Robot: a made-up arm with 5 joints. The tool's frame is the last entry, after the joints. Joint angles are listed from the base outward.
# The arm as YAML. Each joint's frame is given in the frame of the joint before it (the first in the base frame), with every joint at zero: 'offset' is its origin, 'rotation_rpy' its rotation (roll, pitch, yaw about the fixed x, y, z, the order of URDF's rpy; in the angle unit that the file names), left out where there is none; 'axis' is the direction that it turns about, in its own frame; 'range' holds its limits. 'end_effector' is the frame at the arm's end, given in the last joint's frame.
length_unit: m
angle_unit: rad
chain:
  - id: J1
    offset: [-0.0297, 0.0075, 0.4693]
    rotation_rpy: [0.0, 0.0, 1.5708]
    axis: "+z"
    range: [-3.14, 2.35]
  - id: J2
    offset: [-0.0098, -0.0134, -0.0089]
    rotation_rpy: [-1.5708, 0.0, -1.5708]
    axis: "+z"
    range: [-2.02, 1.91]
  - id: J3
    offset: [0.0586, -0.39, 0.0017]
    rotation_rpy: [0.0, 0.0, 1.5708]
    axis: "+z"
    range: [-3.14, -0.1]
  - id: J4
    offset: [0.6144, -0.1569, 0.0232]
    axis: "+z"
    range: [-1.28, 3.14]
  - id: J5
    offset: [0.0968, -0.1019, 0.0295]
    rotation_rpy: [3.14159, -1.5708, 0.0]
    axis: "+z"
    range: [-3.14, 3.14]
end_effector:
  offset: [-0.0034, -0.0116, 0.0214]
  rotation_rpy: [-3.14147, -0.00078, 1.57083]
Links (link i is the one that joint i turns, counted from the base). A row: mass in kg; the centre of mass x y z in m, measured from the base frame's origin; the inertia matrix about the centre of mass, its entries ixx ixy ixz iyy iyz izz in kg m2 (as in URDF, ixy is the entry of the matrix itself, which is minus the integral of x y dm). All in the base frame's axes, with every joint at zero. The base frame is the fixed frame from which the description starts. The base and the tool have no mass.
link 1: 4.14; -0.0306 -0.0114 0.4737; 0.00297 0 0 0.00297 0 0.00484
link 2: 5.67; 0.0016 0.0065 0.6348; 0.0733 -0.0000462 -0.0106 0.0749 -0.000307 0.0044
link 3: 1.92; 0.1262 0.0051 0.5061; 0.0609 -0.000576 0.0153 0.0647 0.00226 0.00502
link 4: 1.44; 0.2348 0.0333 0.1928; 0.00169 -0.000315 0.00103 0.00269 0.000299 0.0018
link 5: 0.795; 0.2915 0.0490 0.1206; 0.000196 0 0 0.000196 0 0.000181
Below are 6 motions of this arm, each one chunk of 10 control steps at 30 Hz.
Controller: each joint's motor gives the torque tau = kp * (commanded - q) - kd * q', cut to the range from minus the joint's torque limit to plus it. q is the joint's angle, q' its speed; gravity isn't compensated. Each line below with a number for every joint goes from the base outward.
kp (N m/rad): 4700 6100 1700 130 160
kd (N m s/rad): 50 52 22 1.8 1.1
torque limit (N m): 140 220 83 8.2 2.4
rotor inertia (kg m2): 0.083 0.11 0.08 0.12 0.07
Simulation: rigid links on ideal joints. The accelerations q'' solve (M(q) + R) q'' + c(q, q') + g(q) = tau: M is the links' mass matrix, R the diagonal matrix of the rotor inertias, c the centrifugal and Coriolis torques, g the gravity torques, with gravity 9.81 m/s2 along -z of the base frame. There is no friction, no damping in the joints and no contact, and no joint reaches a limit. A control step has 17 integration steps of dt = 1/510 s. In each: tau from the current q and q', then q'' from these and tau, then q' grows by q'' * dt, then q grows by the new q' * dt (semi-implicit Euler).
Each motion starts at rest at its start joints. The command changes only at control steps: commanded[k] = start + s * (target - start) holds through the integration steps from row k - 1 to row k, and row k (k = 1, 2, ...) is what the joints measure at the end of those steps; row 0 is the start. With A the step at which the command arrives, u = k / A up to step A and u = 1 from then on. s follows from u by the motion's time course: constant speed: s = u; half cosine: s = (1 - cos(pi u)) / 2; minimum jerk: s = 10 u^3 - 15 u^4 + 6 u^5; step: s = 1 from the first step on.
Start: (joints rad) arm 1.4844 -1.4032 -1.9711 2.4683 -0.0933
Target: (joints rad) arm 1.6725 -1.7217 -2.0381 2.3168 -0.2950
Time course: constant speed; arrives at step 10
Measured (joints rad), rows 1 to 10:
1: 1.5022 -1.4338 -1.9555 2.4547 -0.1101
2: 1.5268 -1.4720 -1.9761 2.4391 -0.1435
3: 1.5451 -1.5143 -2.0064 2.4270 -0.1659
4: 1.5623 -1.5513 -2.0262 2.4226 -0.1775
5: 1.5817 -1.5806 -2.0290 2.4183 -0.1962
6: 1.6013 -1.6066 -2.0232 2.4032 -0.2217
7: 1.6198 -1.6346 -2.0208 2.3766 -0.2431
8: 1.6380 -1.6670 -2.0279 2.3489 -0.2602
9: 1.6568 -1.7021 -2.0417 2.3304 -0.2796
10: 1.6760 -1.7369 -2.0553 2.3217 -0.3014

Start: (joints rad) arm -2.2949 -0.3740 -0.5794 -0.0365 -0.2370
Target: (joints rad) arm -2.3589 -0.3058 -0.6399 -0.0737 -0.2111
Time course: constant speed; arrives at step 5
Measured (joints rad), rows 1 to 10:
1: -2.3089 -0.3556 -0.5864 -0.0406 -0.2317
2: -2.3239 -0.3404 -0.5889 -0.0384 -0.2238
3: -2.3354 -0.3263 -0.5979 -0.0330 -0.2186
4: -2.3483 -0.3132 -0.6130 -0.0359 -0.2148
5: -2.3614 -0.3004 -0.6292 -0.0517 -0.2098
6: -2.3604 -0.3044 -0.6306 -0.0667 -0.2093
7: -2.3577 -0.3039 -0.6313 -0.0741 -0.2117
8: -2.3591 -0.3034 -0.6292 -0.0694 -0.2118
9: -2.3591 -0.3029 -0.6268 -0.0584 -0.2105
10: -2.3588 -0.3026 -0.6257 -0.0503 -0.2103

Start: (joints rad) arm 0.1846 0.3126 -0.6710 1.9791 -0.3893
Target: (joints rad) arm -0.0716 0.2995 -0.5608 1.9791 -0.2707
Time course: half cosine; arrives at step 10
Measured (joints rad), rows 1 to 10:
1: 0.1774 0.3153 -0.6669 1.9740 -0.3867
2: 0.1570 0.3147 -0.6544 1.9636 -0.3772
3: 0.1266 0.3134 -0.6409 1.9591 -0.3613
4: 0.0897 0.3111 -0.6267 1.9615 -0.3430
5: 0.0494 0.3089 -0.6107 1.9665 -0.3245
6: 0.0099 0.3070 -0.5929 1.9692 -0.3062
7: -0.0250 0.3055 -0.5760 1.9686 -0.2897
8: -0.0519 0.3042 -0.5628 1.9667 -0.2774
9: -0.0683 0.3034 -0.5551 1.9658 -0.2706
10: -0.0725 0.3030 -0.5533 1.9662 -0.2695

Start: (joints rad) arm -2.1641 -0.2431 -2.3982 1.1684 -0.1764
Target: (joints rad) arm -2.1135 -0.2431 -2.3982 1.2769 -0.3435
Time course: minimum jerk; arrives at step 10
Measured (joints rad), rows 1 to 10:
1: -2.1636 -0.2434 -2.3963 1.1732 -0.1775
2: -2.1612 -0.2426 -2.3947 1.1845 -0.1859
3: -2.1559 -0.2419 -2.3931 1.1993 -0.2068
4: -2.1481 -0.2417 -2.3926 1.2170 -0.2369
5: -2.1388 -0.2421 -2.3932 1.2372 -0.2699
6: -2.1296 -0.2426 -2.3943 1.2582 -0.3008
7: -2.1218 -0.2428 -2.3949 1.2768 -0.3255
8: -2.1164 -0.2427 -2.3947 1.2898 -0.3407
9: -2.1139 -0.2424 -2.3940 1.2958 -0.3456
10: -2.1135 -0.2420 -2.3933 1.2953 -0.3436

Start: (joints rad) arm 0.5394 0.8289 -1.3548 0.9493 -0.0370
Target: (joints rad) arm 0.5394 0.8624 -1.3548 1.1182 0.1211
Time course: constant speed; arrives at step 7
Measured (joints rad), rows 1 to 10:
1: 0.5393 0.8379 -1.3569 0.9570 -0.0191
2: 0.5392 0.8453 -1.3483 0.9810 0.0180
3: 0.5394 0.8521 -1.3415 1.0235 0.0446
4: 0.5396 0.8569 -1.3401 1.0664 0.0588
5: 0.5395 0.8605 -1.3429 1.0937 0.0791
6: 0.5394 0.8641 -1.3469 1.1052 0.1066
7: 0.5393 0.8683 -1.3492 1.1138 0.1304
8: 0.5394 0.8686 -1.3456 1.1214 0.1294
9: 0.5395 0.8690 -1.3443 1.1259 0.1154
10: 0.5394 0.8687 -1.3449 1.1248 0.1162

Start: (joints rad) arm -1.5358 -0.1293 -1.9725 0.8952 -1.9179
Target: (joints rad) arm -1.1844 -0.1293 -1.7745 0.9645 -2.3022
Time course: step
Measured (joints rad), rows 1 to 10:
1: -1.4517 -0.1522 -1.9008 0.8935 -1.9358
2: -1.2352 -0.1336 -1.8021 0.8987 -1.9869
3: -1.0781 -0.1012 -1.7034 0.9521 -2.0797
4: -1.0453 -0.1146 -1.5911 1.0318 -2.2184
5: -1.1157 -0.1144 -1.5388 1.1091 -2.3822
6: -1.2231 -0.1114 -1.5305 1.1735 -2.5138
7: -1.2381 -0.1147 -1.5566 1.2211 -2.5993
8: -1.1769 -0.1127 -1.6322 1.2560 -2.6399
9: -1.1701 -0.1175 -1.7403 1.2697 -2.6473
10: -1.1914 -0.1452 -1.8026 1.2075 -2.6192

